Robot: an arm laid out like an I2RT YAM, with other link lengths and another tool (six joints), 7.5 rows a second.
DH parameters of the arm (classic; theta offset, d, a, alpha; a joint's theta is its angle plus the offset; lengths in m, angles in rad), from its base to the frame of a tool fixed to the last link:
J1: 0 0.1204 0.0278 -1.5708
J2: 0 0 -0.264 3.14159
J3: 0.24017 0 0.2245 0
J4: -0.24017 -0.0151 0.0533 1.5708
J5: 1.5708 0.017 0 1.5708
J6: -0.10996 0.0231 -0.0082 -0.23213
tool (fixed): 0 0.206 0 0
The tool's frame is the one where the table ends.
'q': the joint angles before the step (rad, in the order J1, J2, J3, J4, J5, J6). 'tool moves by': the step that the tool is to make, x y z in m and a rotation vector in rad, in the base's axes. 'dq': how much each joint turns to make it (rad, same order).
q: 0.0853 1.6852 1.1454 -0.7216 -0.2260 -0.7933
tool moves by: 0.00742 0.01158 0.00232 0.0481 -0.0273 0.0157
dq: 0.0003 0.0000 0.0000 0.0313 -0.0481 0.0000
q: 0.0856 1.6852 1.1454 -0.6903 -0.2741 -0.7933
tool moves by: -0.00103 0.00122 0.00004 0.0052 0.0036 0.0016
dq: 0.0001 0.0000 0.0000 -0.0031 -0.0057 0.0004
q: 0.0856 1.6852 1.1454 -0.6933 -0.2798 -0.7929
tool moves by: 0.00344 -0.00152 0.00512 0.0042 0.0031 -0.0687
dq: 0.0001 -0.0019 0.0213 -0.0076 0.0191 0.0687
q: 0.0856 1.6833 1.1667 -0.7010 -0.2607 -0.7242
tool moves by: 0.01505 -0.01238 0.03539 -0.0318 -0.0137 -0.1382
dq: -0.0004 -0.0027 0.1584 -0.1240 0.0808 0.1193
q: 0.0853 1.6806 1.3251 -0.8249 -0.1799 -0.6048
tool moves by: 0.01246 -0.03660 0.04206 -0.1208 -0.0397 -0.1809
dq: -0.0027 0.0000 0.1785 -0.1389 0.1847 0.1144
